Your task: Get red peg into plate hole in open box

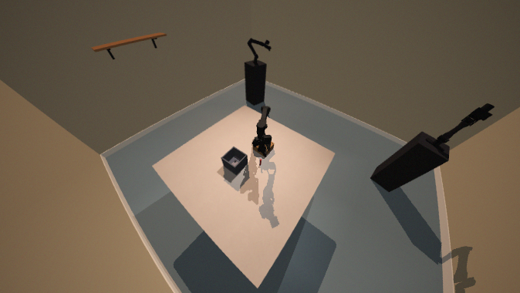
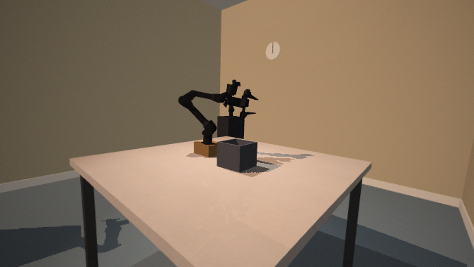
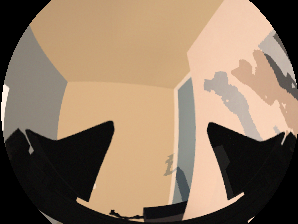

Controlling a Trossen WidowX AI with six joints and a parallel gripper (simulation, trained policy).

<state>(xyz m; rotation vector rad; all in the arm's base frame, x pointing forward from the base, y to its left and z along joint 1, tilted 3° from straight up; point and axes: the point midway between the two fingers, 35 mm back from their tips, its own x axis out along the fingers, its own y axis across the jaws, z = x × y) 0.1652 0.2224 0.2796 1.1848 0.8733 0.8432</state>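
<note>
Right now the red peg is 5 cm behind my gripper tip, 11 cm to the right of it and 29 cm below it.
</note>
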